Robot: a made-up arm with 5 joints.
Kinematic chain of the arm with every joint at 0, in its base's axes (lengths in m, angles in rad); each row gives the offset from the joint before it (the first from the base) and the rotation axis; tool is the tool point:
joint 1: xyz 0 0 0.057 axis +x
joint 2: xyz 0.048 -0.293 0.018 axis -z
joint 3: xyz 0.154 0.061 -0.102 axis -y
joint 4: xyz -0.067 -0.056 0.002 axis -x
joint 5: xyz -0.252 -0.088 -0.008 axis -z
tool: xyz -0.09 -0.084 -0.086
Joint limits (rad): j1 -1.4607..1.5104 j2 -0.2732..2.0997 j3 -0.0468..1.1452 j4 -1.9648..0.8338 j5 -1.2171..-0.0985
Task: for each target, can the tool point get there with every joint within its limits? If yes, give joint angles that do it. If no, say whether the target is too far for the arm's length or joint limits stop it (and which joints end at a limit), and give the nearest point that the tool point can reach.
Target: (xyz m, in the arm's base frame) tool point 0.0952 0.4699 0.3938
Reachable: no: joint limits stop it (at a limit: joint 1, joint 4, joint 5) | nearest point 0.0673 0.2800 0.0165 | short by 0.423 m
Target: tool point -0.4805 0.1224 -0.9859
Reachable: no: too far | nearest point -0.1184 0.0760 -0.5901 | short by 0.538 m
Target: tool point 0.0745 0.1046 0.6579
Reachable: no: joint limits stop it (at a limit: joint 1, joint 2, joint 3, joint 4) | nearest point -0.0133 -0.0382 0.5758 | short by 0.187 m
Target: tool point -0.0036 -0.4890 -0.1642
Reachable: yes | joints -0.5662 0.4952 0.5049 -1.0102 -0.5597
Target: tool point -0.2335 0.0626 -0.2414
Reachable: yes | joints 1.2208 1.0365 0.2666 0.4631 -0.6850
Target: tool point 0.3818 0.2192 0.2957
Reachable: no: joint limits stop it (at a limit: joint 1, joint 3, joint 4, joint 5) | nearest point 0.2043 0.1910 0.0073 | short by 0.340 m
